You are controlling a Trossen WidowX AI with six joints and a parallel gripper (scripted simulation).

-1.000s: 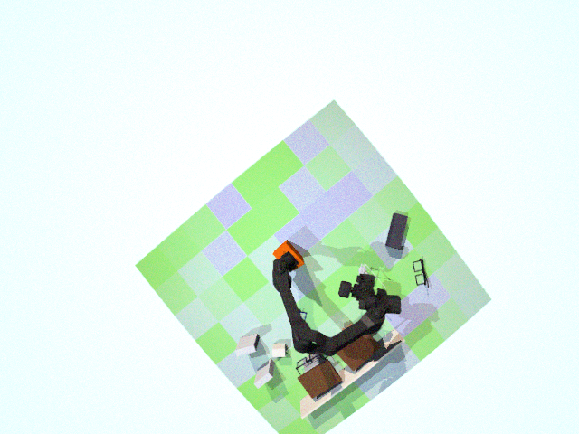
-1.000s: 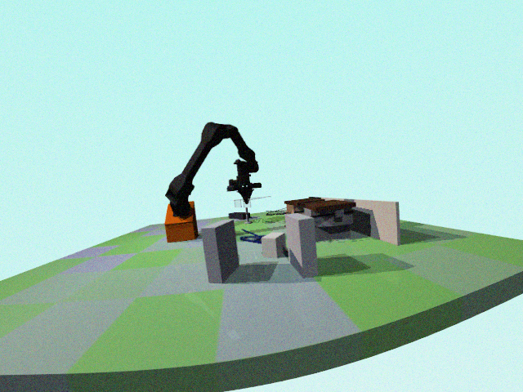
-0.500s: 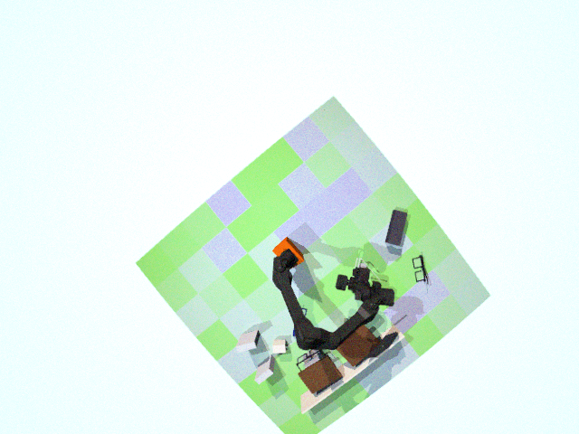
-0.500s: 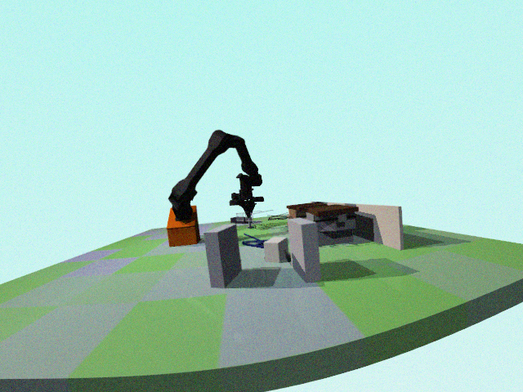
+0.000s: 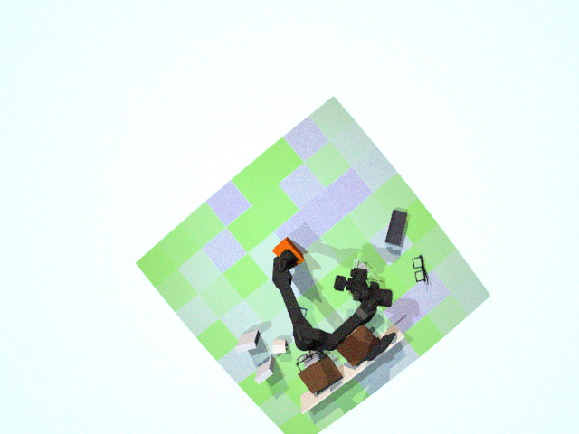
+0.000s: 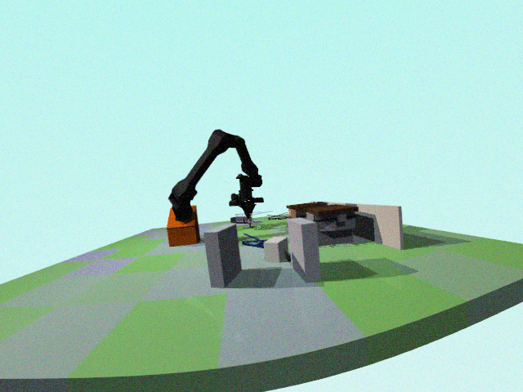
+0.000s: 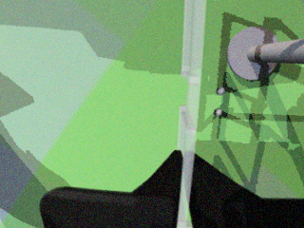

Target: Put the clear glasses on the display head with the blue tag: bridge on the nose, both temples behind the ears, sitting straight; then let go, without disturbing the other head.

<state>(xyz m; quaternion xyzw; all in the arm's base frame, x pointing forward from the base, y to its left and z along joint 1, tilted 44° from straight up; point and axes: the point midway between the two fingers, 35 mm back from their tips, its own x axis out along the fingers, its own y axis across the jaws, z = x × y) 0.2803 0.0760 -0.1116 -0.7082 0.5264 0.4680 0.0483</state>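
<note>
My gripper tip is now 1 cm short of the pin stand, 8 cm to the right of it and 3 cm above it. Round my gripper tip: pale wall 34 cm ahead, 28 cm to the right; dark box 3 cm behind, 33 cm to the left, 4 cm below; brown display head 21 cm ahead, 17 cm to the right.
</note>
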